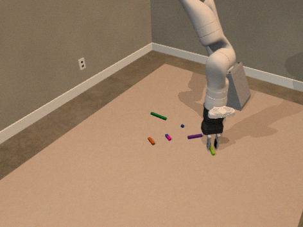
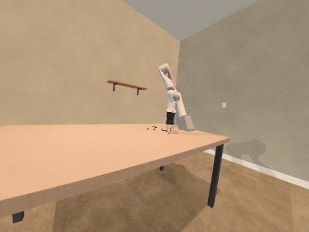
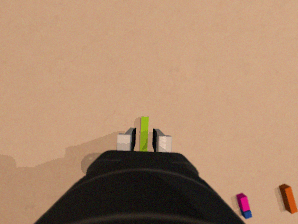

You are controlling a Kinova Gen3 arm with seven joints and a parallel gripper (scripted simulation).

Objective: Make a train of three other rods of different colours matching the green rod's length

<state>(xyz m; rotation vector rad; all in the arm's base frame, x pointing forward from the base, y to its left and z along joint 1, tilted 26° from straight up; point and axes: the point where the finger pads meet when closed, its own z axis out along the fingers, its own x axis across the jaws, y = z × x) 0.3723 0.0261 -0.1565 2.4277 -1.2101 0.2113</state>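
Now: the lime rod 30 mm below my hand. From my hand the other things lie so: orange rod: 70 mm ahead, 230 mm to the right, 30 mm below; magenta rod: 20 mm ahead, 170 mm to the right, 30 mm below; purple rod: 40 mm behind, 90 mm to the right, 30 mm below.
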